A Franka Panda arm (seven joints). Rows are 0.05 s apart.
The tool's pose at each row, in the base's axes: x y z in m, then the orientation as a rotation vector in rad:
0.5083, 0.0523, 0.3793, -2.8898, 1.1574, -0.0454
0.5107, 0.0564, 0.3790, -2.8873, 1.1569, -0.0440
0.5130, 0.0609, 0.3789, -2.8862, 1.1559, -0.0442
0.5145, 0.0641, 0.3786, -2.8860, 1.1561, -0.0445
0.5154, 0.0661, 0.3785, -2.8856, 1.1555, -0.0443
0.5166, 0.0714, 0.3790, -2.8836, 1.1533, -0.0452
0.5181, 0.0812, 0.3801, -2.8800, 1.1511, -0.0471
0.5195, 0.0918, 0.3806, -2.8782, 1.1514, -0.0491
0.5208, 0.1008, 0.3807, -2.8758, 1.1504, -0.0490
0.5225, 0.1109, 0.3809, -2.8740, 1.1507, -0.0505
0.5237, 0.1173, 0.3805, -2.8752, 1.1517, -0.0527
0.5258, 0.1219, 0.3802, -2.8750, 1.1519, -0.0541
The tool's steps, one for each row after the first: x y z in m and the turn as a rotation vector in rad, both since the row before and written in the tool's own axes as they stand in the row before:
-0.0011, -0.0046, 0.0005, 0.0020, -0.0017, 0.0003
-0.0014, -0.0048, 0.0003, 0.0013, -0.0004, -0.0003
-0.0011, -0.0033, 0.0004, 0.0002, 0.0001, 0.0002
-0.0007, -0.0021, 0.0002, 0.0005, -0.0003, -0.0003
-0.0028, -0.0047, -0.0003, 0.0027, -0.0004, -0.0008
-0.0057, -0.0082, -0.0008, 0.0043, -0.0004, -0.0004
-0.0063, -0.0087, -0.0002, 0.0019, 0.0007, 0.0006
-0.0053, -0.0074, 0.0002, 0.0024, -0.0010, 0.0000
-0.0057, -0.0085, 0.0002, 0.0018, 0.0004, 0.0006
-0.0036, -0.0054, 0.0006, -0.0009, 0.0019, 0.0003
-0.0017, -0.0048, 0.0005, 0.0004, 0.0008, 0.0001

